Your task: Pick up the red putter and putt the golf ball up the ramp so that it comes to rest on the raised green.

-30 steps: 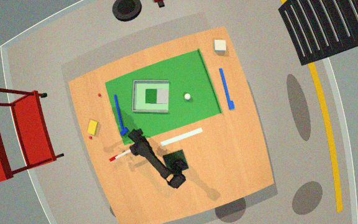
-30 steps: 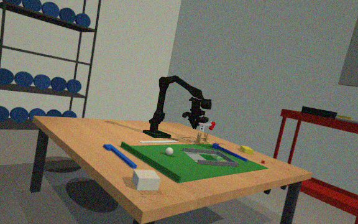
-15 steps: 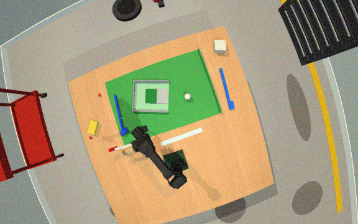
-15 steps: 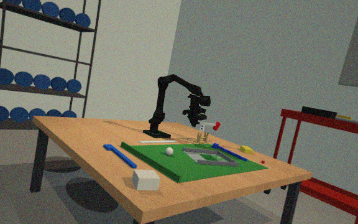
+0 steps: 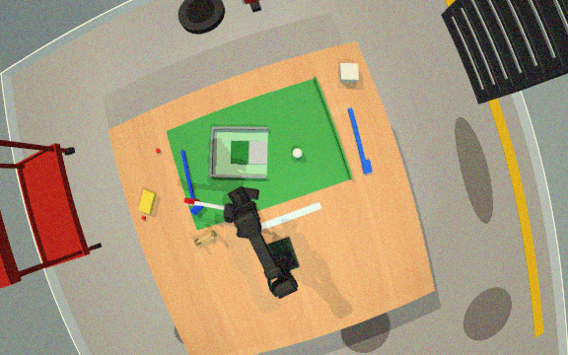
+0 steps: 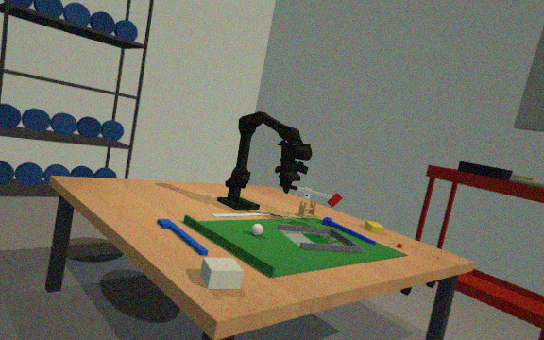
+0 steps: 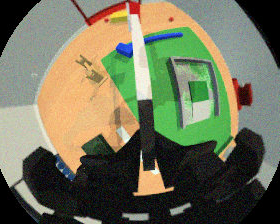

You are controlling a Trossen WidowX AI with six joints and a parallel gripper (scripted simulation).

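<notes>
My gripper tip is 60 mm past the white strip, 160 mm to the left of it and 120 mm above it. Round my gripper tip: white golf ball (210 mm ahead, 230 mm to the right, 100 mm below); small wooden stand (110 mm behind, 220 mm to the left, 90 mm below); red putter (30 mm ahead, 110 mm to the left, 20 mm above).
</notes>
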